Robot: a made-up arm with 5 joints.
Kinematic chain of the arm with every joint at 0, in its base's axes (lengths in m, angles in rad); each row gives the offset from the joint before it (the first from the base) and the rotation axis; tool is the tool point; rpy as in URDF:
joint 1: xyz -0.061 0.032 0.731 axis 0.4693 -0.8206 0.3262
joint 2: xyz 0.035 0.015 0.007 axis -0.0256 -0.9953 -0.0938
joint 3: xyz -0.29 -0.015 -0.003 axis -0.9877 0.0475 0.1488
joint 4: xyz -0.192 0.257 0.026 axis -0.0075 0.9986 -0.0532
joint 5: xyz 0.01 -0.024 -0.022 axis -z
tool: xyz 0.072 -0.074 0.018 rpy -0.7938 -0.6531 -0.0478
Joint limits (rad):
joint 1: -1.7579..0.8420
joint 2: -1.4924..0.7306
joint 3: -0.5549..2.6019
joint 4: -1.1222..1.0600
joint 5: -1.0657..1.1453
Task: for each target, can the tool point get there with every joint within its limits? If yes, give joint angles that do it. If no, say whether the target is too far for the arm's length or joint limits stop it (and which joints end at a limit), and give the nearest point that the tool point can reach.
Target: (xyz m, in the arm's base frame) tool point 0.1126 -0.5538 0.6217
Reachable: no: joint limits stop it (at a limit: joint 1, joint 3, joint 5) | nearest point -0.2181 -0.4061 0.8855 | short by 0.448 m
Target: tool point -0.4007 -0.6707 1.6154
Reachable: no: too far | nearest point -0.2544 -0.2637 1.1443 | short by 0.639 m
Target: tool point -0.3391 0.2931 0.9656
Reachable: yes | joints -0.9603 -0.1685 1.0288 -0.5671 0.5569
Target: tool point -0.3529 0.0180 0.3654
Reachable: yes | joints 0.2686 0.4737 2.0465 -0.5226 0.7464
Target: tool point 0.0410 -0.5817 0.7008
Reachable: no: joint limits stop it (at a limit: joint 1, joint 3, joint 5) | nearest point -0.1987 -0.4104 0.9115 | short by 0.362 m
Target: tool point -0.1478 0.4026 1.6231
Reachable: no: too far | nearest point -0.1017 0.2252 1.2343 | short by 0.430 m
